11 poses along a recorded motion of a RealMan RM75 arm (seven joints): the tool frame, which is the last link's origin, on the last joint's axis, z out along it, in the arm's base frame.
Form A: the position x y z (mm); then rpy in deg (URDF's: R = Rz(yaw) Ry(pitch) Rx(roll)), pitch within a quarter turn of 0, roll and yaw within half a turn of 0.
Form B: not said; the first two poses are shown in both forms.
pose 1, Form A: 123.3 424.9 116.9 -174.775 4.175 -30.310
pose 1, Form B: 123.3 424.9 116.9 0.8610 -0.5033 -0.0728 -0.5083 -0.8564 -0.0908
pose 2, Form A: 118.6 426.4 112.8 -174.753 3.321 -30.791
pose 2, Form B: 118.6 426.4 112.8 0.8576 -0.5110 -0.0579 -0.5143 -0.8527 -0.0913
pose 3, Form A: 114.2 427.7 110.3 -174.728 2.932 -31.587
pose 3, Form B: 114.2 427.7 110.3 0.8507 -0.5231 -0.0512 -0.5256 -0.8458 -0.0918
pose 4, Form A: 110.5 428.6 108.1 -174.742 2.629 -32.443
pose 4, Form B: 110.5 428.6 108.1 0.8430 -0.5359 -0.0459 -0.5378 -0.8381 -0.0915
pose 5, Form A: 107.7 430.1 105.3 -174.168 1.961 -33.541
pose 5, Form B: 107.7 430.1 105.3 0.8330 -0.5522 -0.0342 -0.5526 -0.8273 -0.1016
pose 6, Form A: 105.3 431.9 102.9 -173.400 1.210 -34.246
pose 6, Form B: 105.3 431.9 102.9 0.8264 -0.5626 -0.0211 -0.5610 -0.8198 -0.1149
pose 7, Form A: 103.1 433.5 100.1 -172.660 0.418 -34.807
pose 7, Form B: 103.1 433.5 100.1 0.8211 -0.5708 -0.0073 -0.5669 -0.8138 -0.1278
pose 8, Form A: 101.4 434.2 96.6 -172.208 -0.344 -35.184
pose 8, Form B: 101.4 434.2 96.6 0.8173 -0.5762 0.0060 -0.5702 -0.8102 -0.1356
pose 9, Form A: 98.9 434.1 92.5 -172.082 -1.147 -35.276
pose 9, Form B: 98.9 434.1 92.5 0.8162 -0.5774 0.0200 -0.5698 -0.8102 -0.1377
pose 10, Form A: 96.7 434.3 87.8 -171.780 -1.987 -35.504
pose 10, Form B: 96.7 434.3 87.8 0.8136 -0.5804 0.0347 -0.5708 -0.8086 -0.1429
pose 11, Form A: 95.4 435.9 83.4 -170.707 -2.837 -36.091
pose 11, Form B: 95.4 435.9 83.4 0.8071 -0.5883 0.0495 -0.5749 -0.8022 -0.1613
